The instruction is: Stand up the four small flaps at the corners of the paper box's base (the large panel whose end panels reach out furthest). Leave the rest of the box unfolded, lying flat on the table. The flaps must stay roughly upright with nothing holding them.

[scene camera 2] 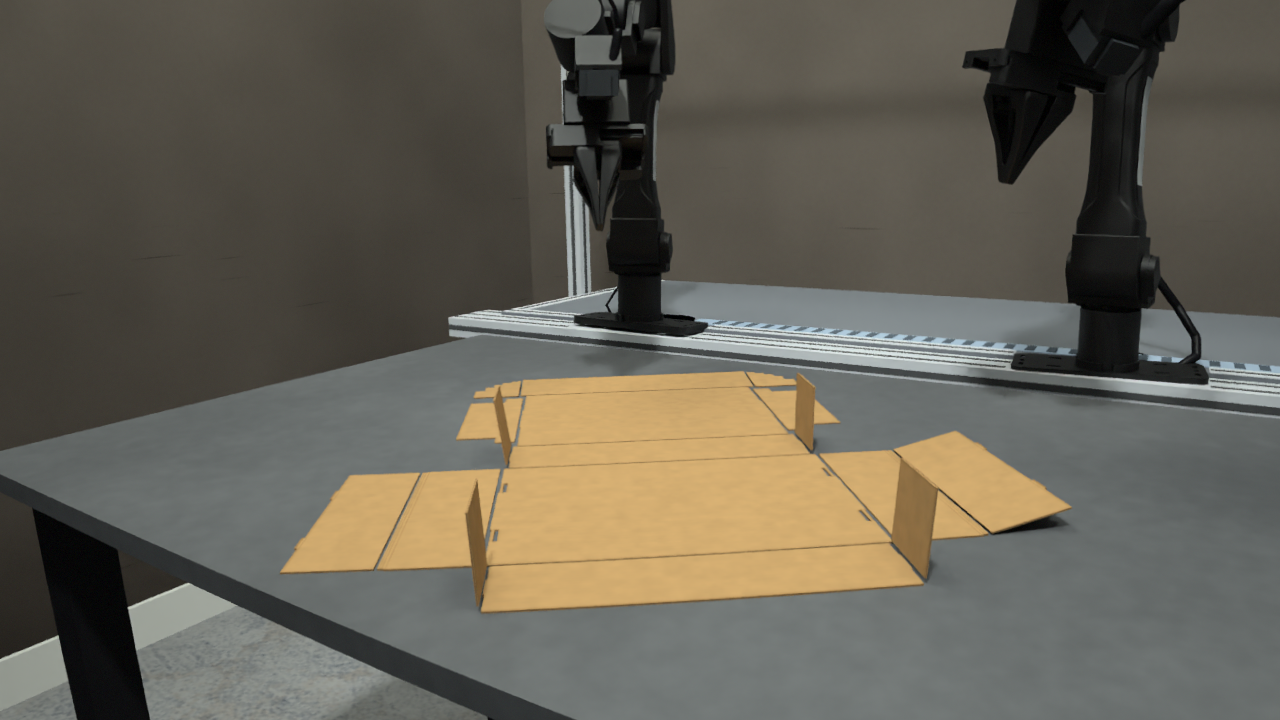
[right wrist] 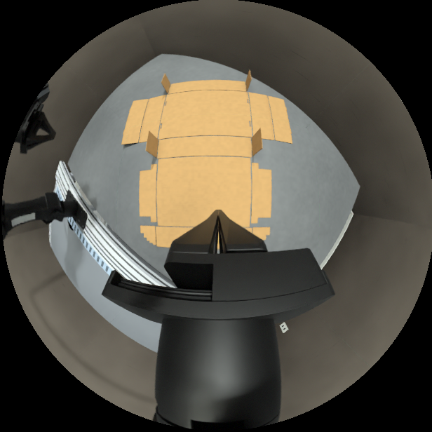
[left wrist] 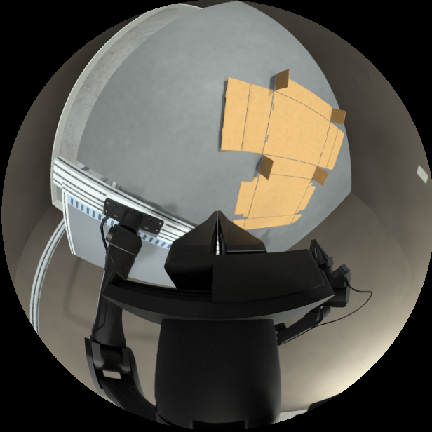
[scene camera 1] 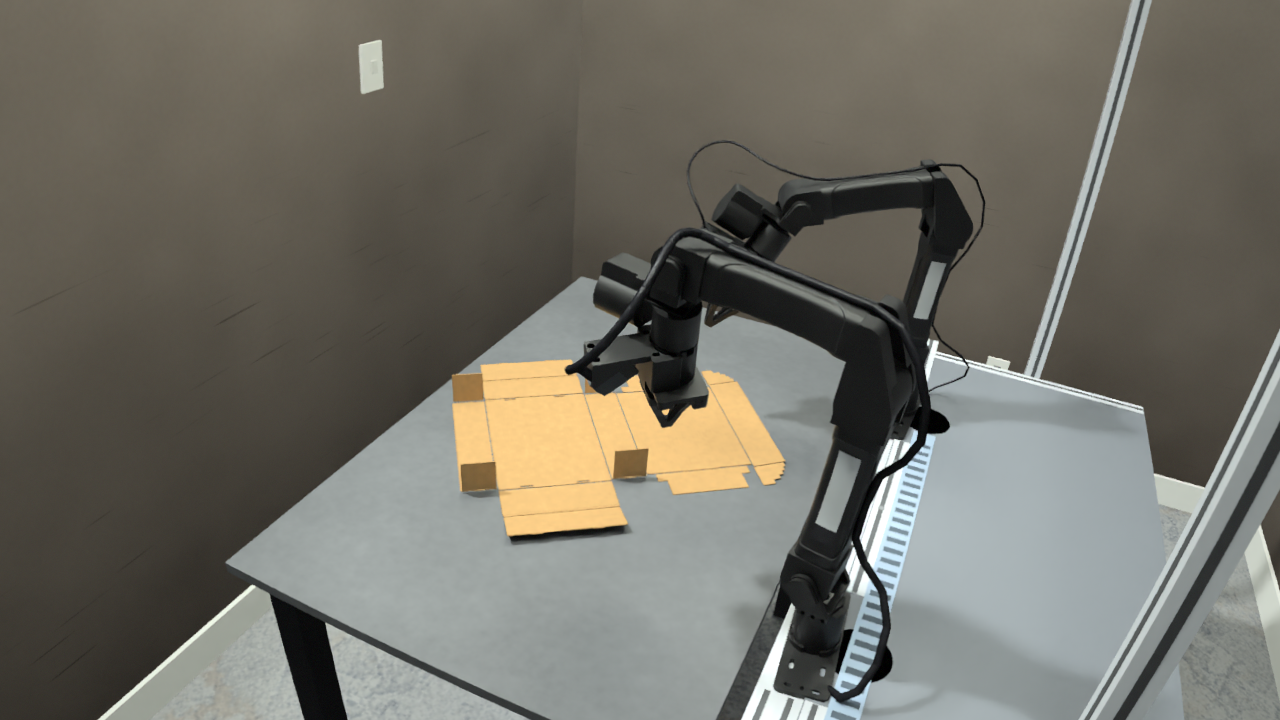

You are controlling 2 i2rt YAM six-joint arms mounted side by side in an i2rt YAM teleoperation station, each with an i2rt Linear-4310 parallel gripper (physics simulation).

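Frame: origin at the left arm's base, x back, y right, z up, level; centimetres.
Seen in the pictures: left gripper, between the fingertips: [scene camera 2: 1005,183] [scene camera 1: 666,425]; right gripper, between the fingertips: [scene camera 2: 599,228] [scene camera 1: 707,325]; left arm's base, origin of its link: [scene camera 2: 1105,373] [scene camera 1: 813,642]; right arm's base, origin of its link: [scene camera 2: 639,326].
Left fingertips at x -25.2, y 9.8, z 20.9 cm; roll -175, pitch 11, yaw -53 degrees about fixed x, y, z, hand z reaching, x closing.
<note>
Offsets run from my left fingertips to a thing's top centre. "*": to the spot under its first point.
The paper box's base {* dx -25.4, dy +18.8, dz -22.0 cm} [scene camera 1: 546,438] [scene camera 2: 662,510] [left wrist: 295,125] [right wrist: 206,115] lies flat. All four corner flaps stand roughly upright with nothing touching them: the front-right flap in scene camera 2 [scene camera 2: 914,519] [scene camera 1: 477,475] [right wrist: 166,83], the front-left flap {* dx -43.5, dy +22.6, dz -19.0 cm} [scene camera 2: 476,546] [scene camera 1: 467,387] [right wrist: 248,81], the back-right flap {* dx -9.1, dy +14.5, dz -19.0 cm} [scene camera 2: 804,411] [scene camera 1: 631,463] [left wrist: 266,167], and the back-left flap {* dx -23.1, dy +35.8, dz -19.3 cm} [scene camera 2: 503,428] [left wrist: 320,176] [right wrist: 257,143], mostly hidden in scene camera 1. My left gripper [scene camera 1: 666,422] [scene camera 2: 1008,180] [left wrist: 217,215] and right gripper [scene camera 2: 599,225] [right wrist: 218,212] are shut and empty, high above the table, away from the flaps.
The lid panel {* dx -6.3, dy +30.5, dz -22.0 cm} [scene camera 2: 653,416] [right wrist: 205,185] lies flat toward the arm mounts. An outer side panel {* dx -15.5, dy -1.1, dz -21.2 cm} [scene camera 2: 984,483] at the right in scene camera 2 is slightly raised at its outer edge, with shadow beneath. A metal rail [scene camera 2: 859,356] runs along the arm bases.
</note>
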